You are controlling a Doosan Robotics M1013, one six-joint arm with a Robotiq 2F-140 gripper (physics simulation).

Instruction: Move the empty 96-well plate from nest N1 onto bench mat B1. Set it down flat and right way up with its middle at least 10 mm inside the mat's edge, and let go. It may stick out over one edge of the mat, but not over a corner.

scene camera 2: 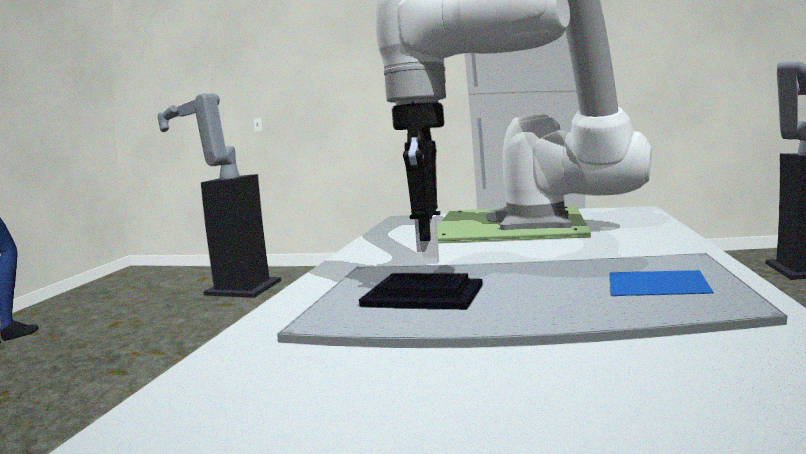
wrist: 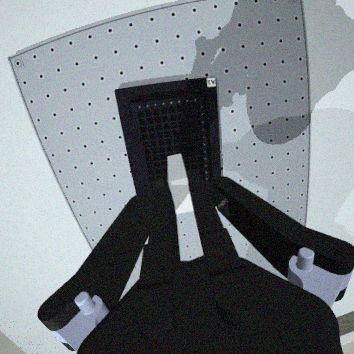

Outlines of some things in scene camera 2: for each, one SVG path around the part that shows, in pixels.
The gripper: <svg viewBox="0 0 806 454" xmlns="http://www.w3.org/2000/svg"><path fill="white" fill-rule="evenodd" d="M396 105L392 108L393 128L395 130L407 130L408 132L407 142L404 144L403 158L406 166L412 215L410 215L410 219L415 219L417 263L438 264L439 249L436 216L440 216L440 211L436 211L438 207L436 182L437 149L435 141L432 141L430 128L444 126L443 105L441 103L414 102Z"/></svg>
A black 96-well plate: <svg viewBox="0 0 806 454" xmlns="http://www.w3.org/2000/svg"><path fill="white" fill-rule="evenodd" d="M373 295L408 298L459 297L470 282L470 278L468 278L468 273L392 273L374 287L375 292L373 292Z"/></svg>
